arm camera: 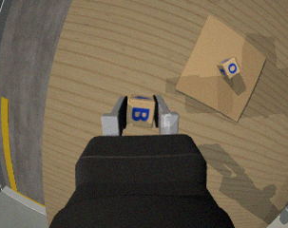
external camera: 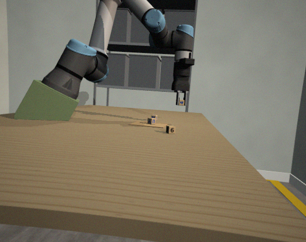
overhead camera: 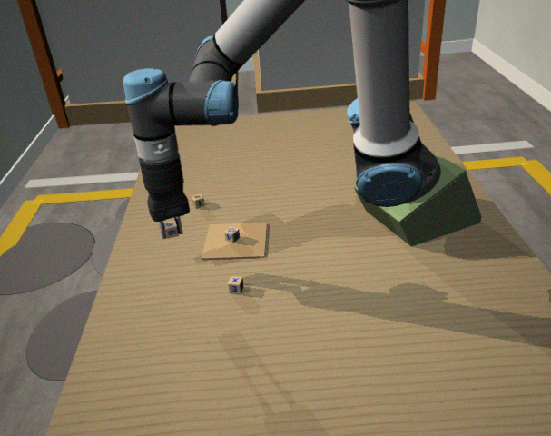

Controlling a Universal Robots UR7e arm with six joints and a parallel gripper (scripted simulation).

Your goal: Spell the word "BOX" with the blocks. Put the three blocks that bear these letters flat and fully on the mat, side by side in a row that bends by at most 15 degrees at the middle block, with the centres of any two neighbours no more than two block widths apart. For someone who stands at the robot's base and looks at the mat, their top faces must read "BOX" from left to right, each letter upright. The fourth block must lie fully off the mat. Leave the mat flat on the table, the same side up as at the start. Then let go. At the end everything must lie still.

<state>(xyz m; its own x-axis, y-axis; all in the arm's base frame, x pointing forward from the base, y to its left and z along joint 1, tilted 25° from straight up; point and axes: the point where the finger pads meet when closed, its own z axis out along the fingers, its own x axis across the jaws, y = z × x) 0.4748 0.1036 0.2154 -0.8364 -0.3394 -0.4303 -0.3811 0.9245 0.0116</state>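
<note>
The O block lies 110 mm behind my hand, 100 mm to the right of it and 90 mm below it. The rest, counted from my hand: B block (10 mm below); then X block (130 mm behind, 90 mm to the left, 90 mm below); then mat (120 mm behind, 90 mm to the right, 100 mm below).
</note>
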